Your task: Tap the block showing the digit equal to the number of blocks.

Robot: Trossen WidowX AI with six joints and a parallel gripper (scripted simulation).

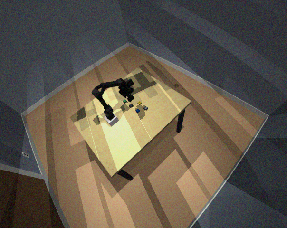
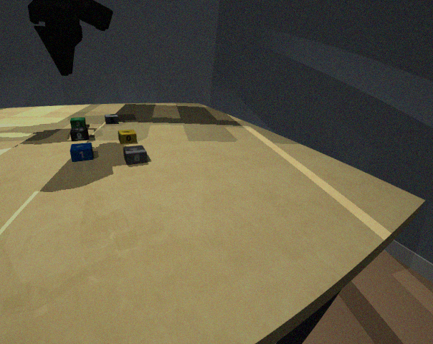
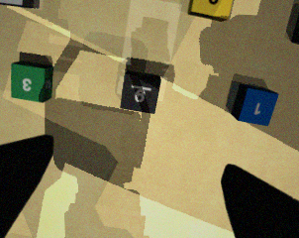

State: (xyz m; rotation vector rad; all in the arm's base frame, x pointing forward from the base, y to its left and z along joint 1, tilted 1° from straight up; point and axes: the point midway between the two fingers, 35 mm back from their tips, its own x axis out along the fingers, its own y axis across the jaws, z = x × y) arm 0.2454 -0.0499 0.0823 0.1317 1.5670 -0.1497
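My gripper tip is now 120 mm above the green block, 110 mm to the right of it and 20 mm short of it. Round my gripper tip: black block (120 mm below, 10 mm ahead); yellow block (120 mm below, 90 mm ahead, 60 mm to the right); blue block (120 mm below, 110 mm to the right, 10 mm behind).
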